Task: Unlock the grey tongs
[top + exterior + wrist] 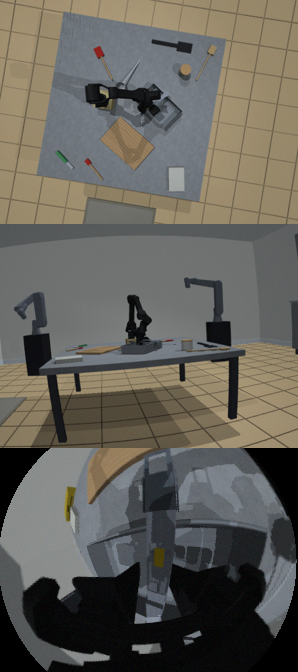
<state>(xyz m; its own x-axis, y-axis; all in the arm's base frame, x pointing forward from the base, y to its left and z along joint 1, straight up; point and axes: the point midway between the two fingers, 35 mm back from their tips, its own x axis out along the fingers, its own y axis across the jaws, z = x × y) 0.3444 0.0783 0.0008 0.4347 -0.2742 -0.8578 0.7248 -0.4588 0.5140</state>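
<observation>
Now: gripper tip 40 mm short of the roasting tin, 30 mm to the right of it and 10 mm above it. Round my gripper tip: yellow lock piece: 30 mm behind, 30 mm above, 10 mm to the right; black spatula: 530 mm to the left, 30 mm below; wooden board: 320 mm to the right, 100 mm behind, 30 mm below.
</observation>
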